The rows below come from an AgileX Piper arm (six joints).
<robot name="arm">
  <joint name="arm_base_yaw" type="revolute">
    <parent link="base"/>
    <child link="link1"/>
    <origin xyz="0 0 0.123" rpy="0 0 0"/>
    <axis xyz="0 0 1"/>
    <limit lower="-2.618" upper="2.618"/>
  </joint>
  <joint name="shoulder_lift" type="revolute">
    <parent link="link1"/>
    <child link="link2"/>
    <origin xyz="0 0 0" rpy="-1.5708 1.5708 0"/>
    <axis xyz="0 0 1"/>
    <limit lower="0" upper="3.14"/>
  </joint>
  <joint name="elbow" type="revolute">
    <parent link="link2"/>
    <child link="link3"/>
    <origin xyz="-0.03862 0.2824 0" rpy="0 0 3.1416"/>
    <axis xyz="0 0 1"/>
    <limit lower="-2.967" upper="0"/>
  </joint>
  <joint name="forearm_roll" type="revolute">
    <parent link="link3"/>
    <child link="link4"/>
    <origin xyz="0.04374 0.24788 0" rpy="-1.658 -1.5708 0"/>
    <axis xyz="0 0 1"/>
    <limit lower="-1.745" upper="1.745"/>
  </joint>
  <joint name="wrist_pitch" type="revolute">
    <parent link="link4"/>
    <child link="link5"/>
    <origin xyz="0 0 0" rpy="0 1.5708 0"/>
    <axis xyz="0 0 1"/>
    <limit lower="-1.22" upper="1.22"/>
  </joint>
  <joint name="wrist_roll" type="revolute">
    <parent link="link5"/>
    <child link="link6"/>
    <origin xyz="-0.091 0 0" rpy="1.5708 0 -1.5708"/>
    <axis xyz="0 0 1"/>
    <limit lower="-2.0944" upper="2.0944"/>
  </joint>
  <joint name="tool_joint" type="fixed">
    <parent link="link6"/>
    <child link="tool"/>
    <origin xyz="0 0 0" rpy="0 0 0"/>
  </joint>
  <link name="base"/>
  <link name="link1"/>
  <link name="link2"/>
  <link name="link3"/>
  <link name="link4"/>
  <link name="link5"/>
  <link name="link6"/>
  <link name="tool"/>
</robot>
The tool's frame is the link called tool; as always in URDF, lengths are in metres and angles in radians.
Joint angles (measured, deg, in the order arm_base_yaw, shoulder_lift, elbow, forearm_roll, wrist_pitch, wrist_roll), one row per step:
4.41, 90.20, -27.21, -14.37, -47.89, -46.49
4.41, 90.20, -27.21, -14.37, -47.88, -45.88
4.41, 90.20, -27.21, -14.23, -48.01, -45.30
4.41, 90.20, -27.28, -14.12, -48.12, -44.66
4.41, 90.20, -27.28, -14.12, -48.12, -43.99
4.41, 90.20, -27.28, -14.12, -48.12, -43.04
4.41, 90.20, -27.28, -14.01, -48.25, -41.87
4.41, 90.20, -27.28, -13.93, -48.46, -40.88
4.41, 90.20, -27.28, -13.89, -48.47, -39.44
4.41, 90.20, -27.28, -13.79, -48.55, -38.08
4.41, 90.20, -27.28, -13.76, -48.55, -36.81
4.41, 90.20, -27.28, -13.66, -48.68, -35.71
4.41, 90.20, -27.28, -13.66, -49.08, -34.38
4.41, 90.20, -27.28, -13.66, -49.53, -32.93
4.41, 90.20, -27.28, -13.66, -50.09, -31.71
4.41, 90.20, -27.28, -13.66, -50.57, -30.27
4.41, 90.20, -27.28, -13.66, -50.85, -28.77
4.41, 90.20, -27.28, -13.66, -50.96, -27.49
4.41, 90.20, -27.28, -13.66, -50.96, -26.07
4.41, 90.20, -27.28, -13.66, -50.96, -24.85
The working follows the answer.
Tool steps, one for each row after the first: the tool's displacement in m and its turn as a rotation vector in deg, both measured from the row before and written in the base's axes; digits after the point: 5 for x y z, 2 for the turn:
0.00000, 0.00000, -0.00002, 0.58, 0.17, -0.12
0.00008, -0.00012, 0.00022, 0.66, 0.03, -0.21
0.00033, -0.00007, 0.00048, 0.70, -0.01, -0.20
0.00000, 0.00000, 0.00000, 0.64, 0.17, -0.12
0.00000, 0.00000, 0.00000, 0.90, 0.24, -0.17
0.00007, -0.00009, 0.00022, 1.21, 0.18, -0.29
0.00007, -0.00003, 0.00034, 1.04, 0.06, -0.22
0.00002, -0.00004, 0.00002, 1.39, 0.36, -0.29
0.00005, -0.00009, 0.00014, 1.37, 0.27, -0.31
0.00001, -0.00003, 0.00000, 1.22, 0.32, -0.25
0.00006, -0.00008, 0.00022, 1.14, 0.16, -0.26
0.00008, 0.00011, 0.00062, 1.38, -0.05, -0.17
0.00009, 0.00012, 0.00070, 1.51, -0.06, -0.18
0.00010, 0.00014, 0.00087, 1.32, -0.22, -0.12
0.00008, 0.00012, 0.00075, 1.51, -0.09, -0.15
0.00004, 0.00007, 0.00044, 1.51, 0.12, -0.17
0.00002, 0.00003, 0.00017, 1.26, 0.22, -0.16
0.00000, 0.00000, 0.00000, 1.36, 0.37, -0.19
0.00000, 0.00000, 0.00000, 1.17, 0.31, -0.16

Tool pose at each row, in the base's axes (x y z in m, rotation vector in deg; rounded; the steps above come from the unrounded poses):
0.27683, 0.03816, 0.18720, -58.25, 84.13, -28.23
0.27683, 0.03815, 0.18718, -57.78, 84.41, -27.79
0.27690, 0.03803, 0.18741, -57.13, 84.62, -27.41
0.27723, 0.03796, 0.18789, -56.44, 84.80, -27.01
0.27723, 0.03796, 0.18789, -55.91, 85.09, -26.52
0.27723, 0.03796, 0.18789, -55.17, 85.50, -25.84
0.27730, 0.03787, 0.18810, -54.08, 85.93, -25.02
0.27737, 0.03784, 0.18844, -53.13, 86.19, -24.34
0.27738, 0.03780, 0.18846, -51.95, 86.78, -23.30
0.27743, 0.03770, 0.18860, -50.73, 87.29, -22.34
0.27744, 0.03767, 0.18861, -49.69, 87.80, -21.42
0.27750, 0.03759, 0.18882, -48.66, 88.14, -20.65
0.27759, 0.03770, 0.18944, -47.45, 88.27, -19.70
0.27767, 0.03781, 0.19014, -46.12, 88.37, -18.65
0.27777, 0.03796, 0.19102, -44.94, 88.28, -17.77
0.27785, 0.03808, 0.19176, -43.63, 88.33, -16.72
0.27790, 0.03815, 0.19220, -42.35, 88.57, -15.61
0.27791, 0.03818, 0.19237, -41.29, 88.89, -14.66
0.27791, 0.03818, 0.19237, -40.17, 89.35, -13.60
0.27791, 0.03818, 0.19237, -39.20, 89.73, -12.69

